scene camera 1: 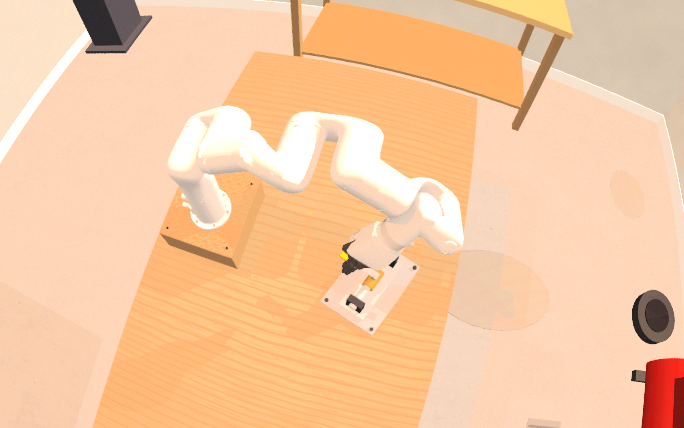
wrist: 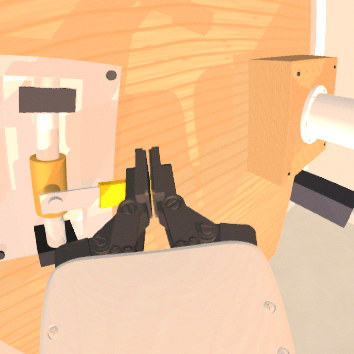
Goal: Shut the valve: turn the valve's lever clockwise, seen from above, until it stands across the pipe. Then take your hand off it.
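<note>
The valve's orange body (scene camera 1: 373,280) (wrist: 48,172) sits on a white pipe (wrist: 47,135) above a pale plate (scene camera 1: 383,308) (wrist: 102,125). The lever, a light bar (wrist: 75,198) with a yellow grip (scene camera 1: 344,255) (wrist: 112,194), stands out sideways from the body, about square across the pipe in the wrist view. My gripper (scene camera 1: 348,268) (wrist: 148,161) is shut with nothing between its fingers. In the wrist view its fingers overlap the outer end of the yellow grip. Whether they touch it cannot be told. The arm partly hides the lever in the scene view.
A dark bracket (scene camera 1: 355,303) (wrist: 47,100) holds the pipe's end; another dark bracket (wrist: 45,252) is partly behind the gripper. The arm's base stands on a wooden block (scene camera 1: 201,237) (wrist: 270,120) on the wooden table (scene camera 1: 282,363). A wooden shelf unit (scene camera 1: 542,75) stands beyond the table.
</note>
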